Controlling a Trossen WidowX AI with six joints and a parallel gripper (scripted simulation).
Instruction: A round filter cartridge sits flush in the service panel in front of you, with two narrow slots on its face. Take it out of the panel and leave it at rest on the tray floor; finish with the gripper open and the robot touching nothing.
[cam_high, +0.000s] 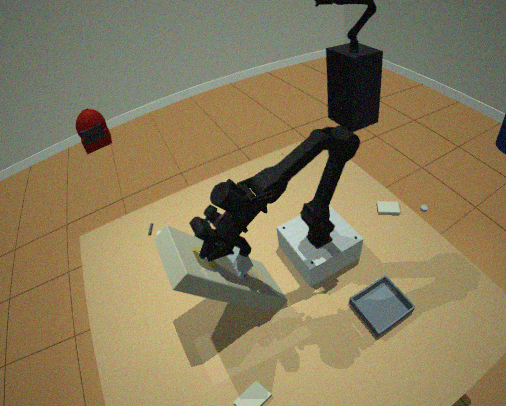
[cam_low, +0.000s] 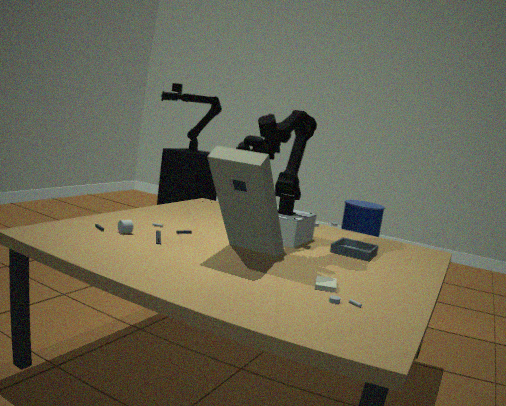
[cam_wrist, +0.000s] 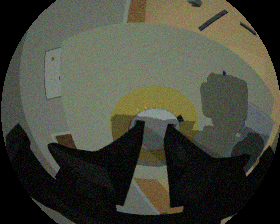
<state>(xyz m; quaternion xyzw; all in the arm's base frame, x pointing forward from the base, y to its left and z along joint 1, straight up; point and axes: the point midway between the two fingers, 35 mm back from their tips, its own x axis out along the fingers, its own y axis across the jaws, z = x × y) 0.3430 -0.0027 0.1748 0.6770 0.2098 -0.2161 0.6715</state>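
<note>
My gripper tip is 1 cm short of the round filter cartridge and 1 cm above it. From my gripper tip the other things lie so: tray 42 cm behind, 29 cm to the left, 25 cm below; grey service panel 8 cm below, 4 cm behind.
</note>
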